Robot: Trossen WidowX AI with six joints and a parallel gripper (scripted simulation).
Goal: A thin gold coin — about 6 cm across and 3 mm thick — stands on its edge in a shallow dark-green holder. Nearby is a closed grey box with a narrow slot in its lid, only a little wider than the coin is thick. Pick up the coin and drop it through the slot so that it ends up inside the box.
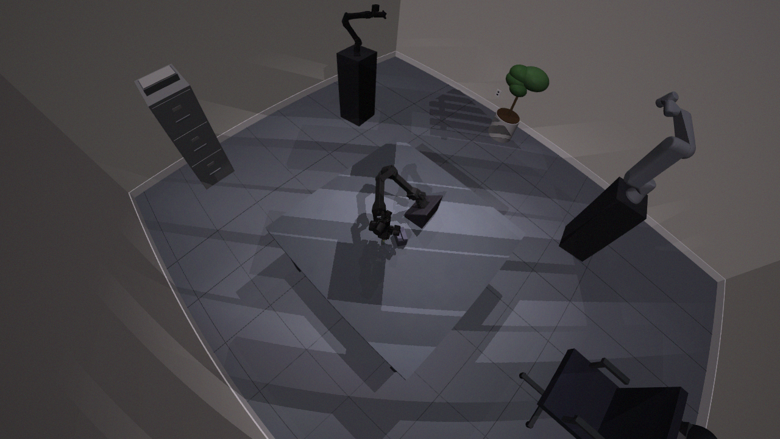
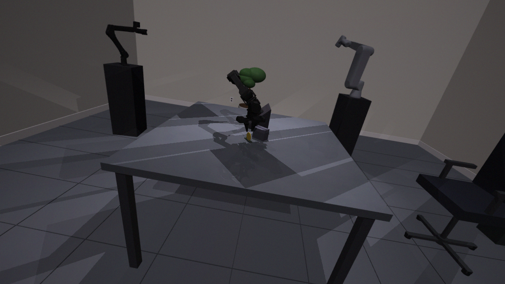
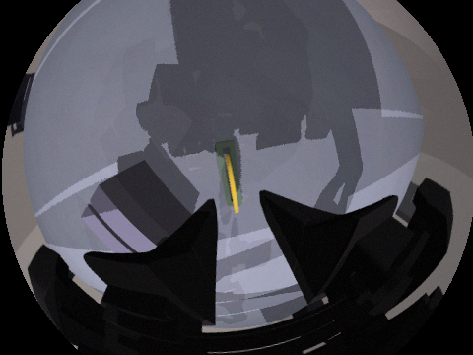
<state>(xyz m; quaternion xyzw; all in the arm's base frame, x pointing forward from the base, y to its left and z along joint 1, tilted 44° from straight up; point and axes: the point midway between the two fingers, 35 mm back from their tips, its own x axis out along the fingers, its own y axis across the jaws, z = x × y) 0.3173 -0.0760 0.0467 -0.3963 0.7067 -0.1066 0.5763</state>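
Right now the gold coin is 4 cm below my gripper tip.
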